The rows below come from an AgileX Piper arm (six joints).
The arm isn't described. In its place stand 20 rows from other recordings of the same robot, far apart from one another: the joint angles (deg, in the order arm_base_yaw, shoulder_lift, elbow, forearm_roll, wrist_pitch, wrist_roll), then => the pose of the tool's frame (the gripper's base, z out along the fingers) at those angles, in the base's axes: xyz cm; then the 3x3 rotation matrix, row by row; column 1 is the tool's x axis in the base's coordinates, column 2 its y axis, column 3 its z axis.
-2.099, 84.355, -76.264, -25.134, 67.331, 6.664 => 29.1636 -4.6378 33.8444; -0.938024 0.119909 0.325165; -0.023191 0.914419 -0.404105; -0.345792 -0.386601 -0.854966
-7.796, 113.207, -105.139, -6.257, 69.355, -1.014 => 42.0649 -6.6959 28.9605; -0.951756 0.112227 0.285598; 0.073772 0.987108 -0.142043; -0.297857 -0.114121 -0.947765
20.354, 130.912, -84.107, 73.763, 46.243, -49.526 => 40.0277 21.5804 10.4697; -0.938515 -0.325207 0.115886; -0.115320 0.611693 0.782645; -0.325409 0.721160 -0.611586
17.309, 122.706, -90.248, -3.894, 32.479, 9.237 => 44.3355 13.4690 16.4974; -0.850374 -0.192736 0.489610; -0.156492 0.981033 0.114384; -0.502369 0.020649 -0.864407
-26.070, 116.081, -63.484, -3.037, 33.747, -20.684 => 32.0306 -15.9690 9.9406; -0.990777 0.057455 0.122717; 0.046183 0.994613 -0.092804; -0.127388 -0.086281 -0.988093
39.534, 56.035, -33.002, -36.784, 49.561, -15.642 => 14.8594 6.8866 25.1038; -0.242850 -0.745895 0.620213; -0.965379 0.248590 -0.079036; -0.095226 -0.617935 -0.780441
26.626, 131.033, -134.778, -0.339, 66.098, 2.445 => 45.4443 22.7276 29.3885; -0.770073 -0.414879 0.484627; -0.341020 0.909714 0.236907; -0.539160 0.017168 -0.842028
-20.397, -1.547, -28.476, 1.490, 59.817, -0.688 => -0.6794 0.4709 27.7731; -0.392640 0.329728 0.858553; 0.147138 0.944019 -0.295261; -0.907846 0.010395 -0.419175
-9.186, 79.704, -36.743, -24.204, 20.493, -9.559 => 24.2794 -5.2494 19.5487; -0.823620 -0.243527 0.512197; -0.403870 0.885890 -0.228227; -0.398170 -0.394833 -0.827990
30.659, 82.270, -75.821, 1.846, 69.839, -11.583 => 24.0057 14.5502 33.7503; -0.701523 -0.663326 0.260507; -0.636505 0.747610 0.189579; -0.320510 -0.032820 -0.946676
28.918, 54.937, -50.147, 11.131, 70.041, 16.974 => 12.4545 8.7669 31.5411; -0.955051 -0.205193 0.213947; -0.128353 0.936790 0.325499; -0.267213 0.283407 -0.921020
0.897, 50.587, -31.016, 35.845, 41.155, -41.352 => 15.2278 3.7458 25.9652; -0.687475 -0.425692 0.588358; -0.215364 0.893241 0.394638; -0.693540 0.144593 -0.705759
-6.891, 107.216, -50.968, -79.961, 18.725, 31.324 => 33.8591 -6.9895 12.9117; -0.760667 -0.405091 0.507235; -0.619223 0.687300 -0.379713; -0.194804 -0.602926 -0.773648
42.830, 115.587, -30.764, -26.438, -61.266, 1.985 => 19.6428 23.0528 8.7665; -0.083821 -0.927766 0.363626; -0.327093 0.370308 0.869415; -0.941267 -0.046064 -0.334505
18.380, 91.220, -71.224, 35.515, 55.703, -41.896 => 29.5797 14.4304 28.8476; -0.648249 -0.734683 0.200036; -0.531407 0.624678 0.572175; -0.545325 0.264611 -0.795363
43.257, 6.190, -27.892, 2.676, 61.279, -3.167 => 0.6500 1.1232 27.2572; -0.389580 -0.722428 0.571249; -0.411586 0.691436 0.593729; -0.823908 -0.003813 -0.566711
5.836, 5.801, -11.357, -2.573, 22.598, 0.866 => 5.4298 0.3972 23.8539; -0.204952 -0.090313 0.974596; -0.047428 0.995481 0.082274; -0.977622 -0.029361 -0.208309
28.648, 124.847, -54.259, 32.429, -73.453, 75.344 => 36.8588 14.8058 12.0268; 0.043929 -0.073584 0.996321; 0.998535 0.034782 -0.041458; -0.031603 0.996682 0.075004
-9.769, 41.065, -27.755, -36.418, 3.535, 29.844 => 15.0177 -2.9236 30.5526; -0.212780 0.181964 0.960007; -0.078542 0.976142 -0.202431; -0.973938 -0.118474 -0.193411
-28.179, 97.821, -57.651, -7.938, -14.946, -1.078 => 33.6116 -17.6388 23.9397; -0.370494 0.390677 0.842678; 0.026000 0.911248 -0.411036; -0.928471 -0.130376 -0.347770
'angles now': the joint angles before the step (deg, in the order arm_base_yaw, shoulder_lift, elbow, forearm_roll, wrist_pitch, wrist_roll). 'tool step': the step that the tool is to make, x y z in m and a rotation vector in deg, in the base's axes. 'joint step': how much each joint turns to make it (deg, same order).
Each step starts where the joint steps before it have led.
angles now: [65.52 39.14 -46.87 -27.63 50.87 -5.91]
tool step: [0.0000 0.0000 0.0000 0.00 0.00 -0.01]
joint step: [0.02 0.00 0.00 -0.02 0.01 0.03]
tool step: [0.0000 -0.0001 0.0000 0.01 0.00 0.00]
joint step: [-0.06 -0.02 0.01 0.06 -0.02 -0.07]
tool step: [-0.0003 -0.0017 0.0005 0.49 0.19 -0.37]
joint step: [-0.40 -0.36 0.00 0.33 0.02 0.08]
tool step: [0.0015 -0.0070 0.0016 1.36 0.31 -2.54]
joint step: [-2.89 -1.02 -0.01 1.02 -0.11 -0.13]
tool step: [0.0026 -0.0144 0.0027 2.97 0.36 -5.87]
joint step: [-6.43 -2.00 0.11 1.80 -0.45 0.19]
